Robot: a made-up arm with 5 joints.
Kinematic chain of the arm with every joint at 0, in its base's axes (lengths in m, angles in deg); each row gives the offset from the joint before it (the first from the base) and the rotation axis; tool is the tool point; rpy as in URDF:
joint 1: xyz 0.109 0 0.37 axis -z
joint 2: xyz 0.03 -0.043 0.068 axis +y
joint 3: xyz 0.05 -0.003 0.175 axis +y
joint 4: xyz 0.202 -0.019 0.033 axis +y
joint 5: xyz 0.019 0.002 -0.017 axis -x
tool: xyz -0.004 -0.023 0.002 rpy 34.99 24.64 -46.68
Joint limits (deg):
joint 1: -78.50..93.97
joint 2: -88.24..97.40
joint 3: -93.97..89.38
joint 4: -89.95..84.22
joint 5: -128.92..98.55
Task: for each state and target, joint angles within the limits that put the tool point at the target. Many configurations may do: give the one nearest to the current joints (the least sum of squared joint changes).
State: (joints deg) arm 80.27 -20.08 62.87 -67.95 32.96
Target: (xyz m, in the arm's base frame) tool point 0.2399 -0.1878 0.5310
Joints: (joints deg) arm 34.54 -19.39 56.25 -67.93 35.84
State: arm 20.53 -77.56 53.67 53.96 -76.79
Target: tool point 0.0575 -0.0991 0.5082
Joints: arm 74.71 -58.80 77.62 45.33 -61.28
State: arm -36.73 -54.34 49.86 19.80 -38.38
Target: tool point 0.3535 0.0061 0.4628
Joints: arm -21.27 -0.08 45.75 8.70 -34.96
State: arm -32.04 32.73 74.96 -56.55 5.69
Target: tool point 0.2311 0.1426 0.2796
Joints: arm -76.62 53.60 54.91 -57.85 4.44
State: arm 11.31 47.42 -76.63 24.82 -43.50
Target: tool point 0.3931 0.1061 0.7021
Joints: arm -35.67 37.04 -90.58 36.99 -49.44
